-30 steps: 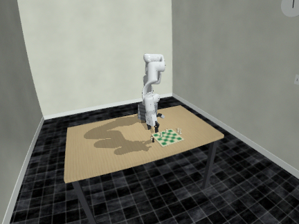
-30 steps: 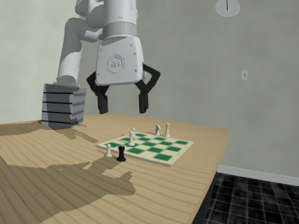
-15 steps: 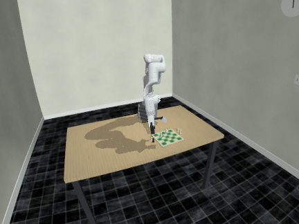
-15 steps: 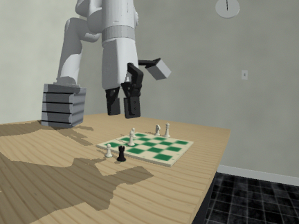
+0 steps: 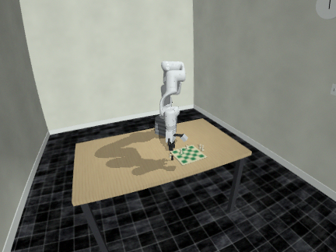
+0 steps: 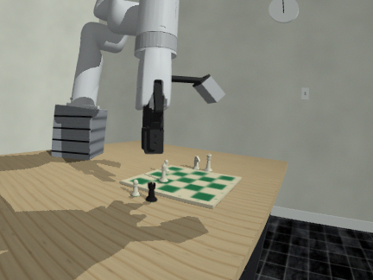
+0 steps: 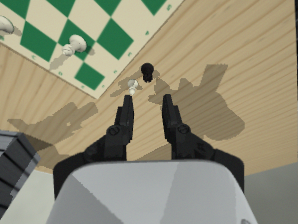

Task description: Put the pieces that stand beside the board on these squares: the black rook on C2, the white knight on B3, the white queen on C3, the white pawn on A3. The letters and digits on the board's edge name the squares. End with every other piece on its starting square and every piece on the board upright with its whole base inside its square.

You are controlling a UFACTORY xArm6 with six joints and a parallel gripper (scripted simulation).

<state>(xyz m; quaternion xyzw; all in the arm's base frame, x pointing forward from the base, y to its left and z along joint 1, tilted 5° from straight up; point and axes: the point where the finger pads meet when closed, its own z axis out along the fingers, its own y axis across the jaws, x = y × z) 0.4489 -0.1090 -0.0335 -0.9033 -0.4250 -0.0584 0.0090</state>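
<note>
The black rook is 100 mm below my hand. Also, from my hand: chessboard: 10 mm behind, 140 mm to the left, 110 mm below; white knight: 40 mm behind, 90 mm to the left, 80 mm below.
</note>
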